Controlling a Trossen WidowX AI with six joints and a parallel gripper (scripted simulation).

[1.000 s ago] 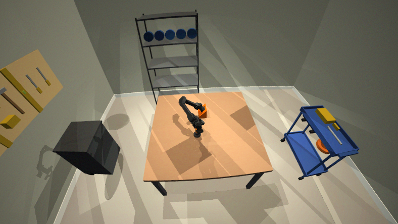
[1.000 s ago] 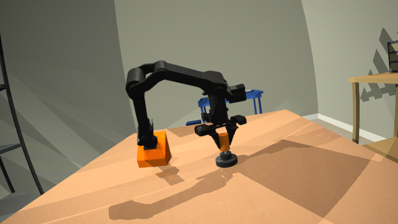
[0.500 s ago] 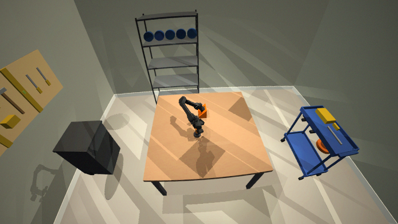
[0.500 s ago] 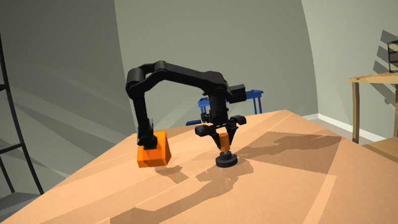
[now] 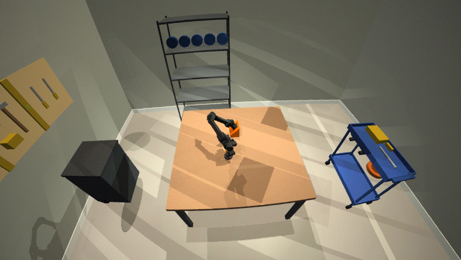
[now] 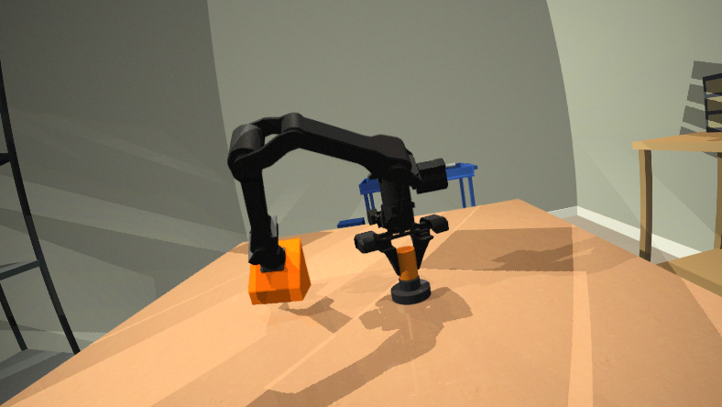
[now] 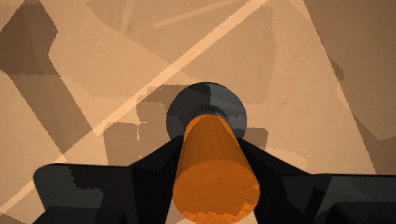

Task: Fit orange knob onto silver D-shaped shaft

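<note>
Now: the pedestal 20 mm below my gripper tip. The rest, counted from my gripper tip: orange knob 30 mm above.
</note>
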